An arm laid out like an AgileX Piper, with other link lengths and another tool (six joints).
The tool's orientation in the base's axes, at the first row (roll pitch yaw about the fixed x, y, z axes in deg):
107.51, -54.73, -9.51
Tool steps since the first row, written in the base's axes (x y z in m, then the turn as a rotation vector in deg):
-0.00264, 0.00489, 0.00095, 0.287, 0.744, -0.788
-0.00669, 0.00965, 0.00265, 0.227, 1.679, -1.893
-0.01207, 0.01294, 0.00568, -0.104, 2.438, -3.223
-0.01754, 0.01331, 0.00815, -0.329, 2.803, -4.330
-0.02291, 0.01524, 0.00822, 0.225, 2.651, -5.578
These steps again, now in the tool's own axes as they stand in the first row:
-0.00119, 0.00186, -0.00519, -0.551, -0.794, -0.569
-0.00257, 0.00531, -0.01050, -1.576, -1.510, -1.299
-0.00347, 0.01082, -0.01471, -2.923, -2.100, -1.841
-0.00460, 0.01659, -0.01596, -3.990, -2.587, -2.026
-0.00779, 0.02070, -0.01832, -4.679, -3.701, -1.613

